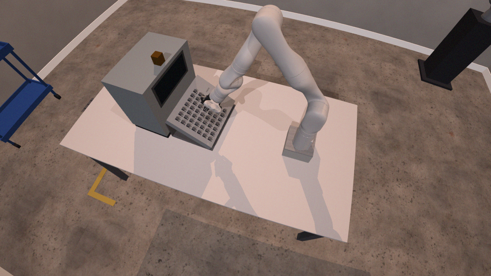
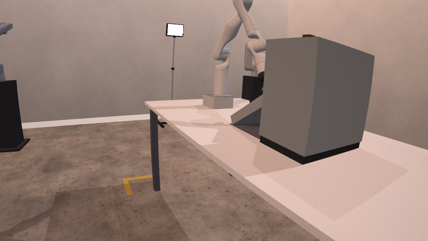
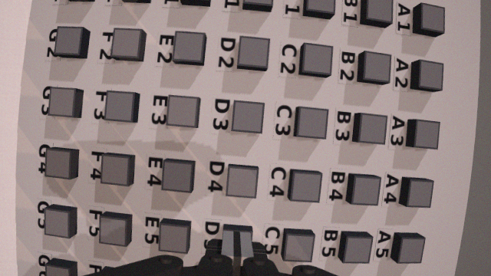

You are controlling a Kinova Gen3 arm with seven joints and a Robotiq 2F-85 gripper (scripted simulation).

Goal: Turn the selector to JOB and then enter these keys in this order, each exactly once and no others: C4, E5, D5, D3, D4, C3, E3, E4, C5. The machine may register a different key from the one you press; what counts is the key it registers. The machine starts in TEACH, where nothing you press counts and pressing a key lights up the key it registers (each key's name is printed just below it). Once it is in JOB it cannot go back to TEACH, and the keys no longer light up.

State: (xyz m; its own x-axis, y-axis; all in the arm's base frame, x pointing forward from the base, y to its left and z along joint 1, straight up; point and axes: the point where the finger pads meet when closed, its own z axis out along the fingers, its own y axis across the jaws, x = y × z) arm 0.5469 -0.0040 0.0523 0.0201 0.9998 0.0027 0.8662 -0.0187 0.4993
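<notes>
Now: the key D5 3 cm below my hand and 2 cm ahead of it. The rest, counted from my hand: key E5: 4 cm below, 1 cm behind; key: 5 cm ahead, 3 cm to the left, 1 cm below; key C5: 5 cm ahead, 1 cm below.
</notes>
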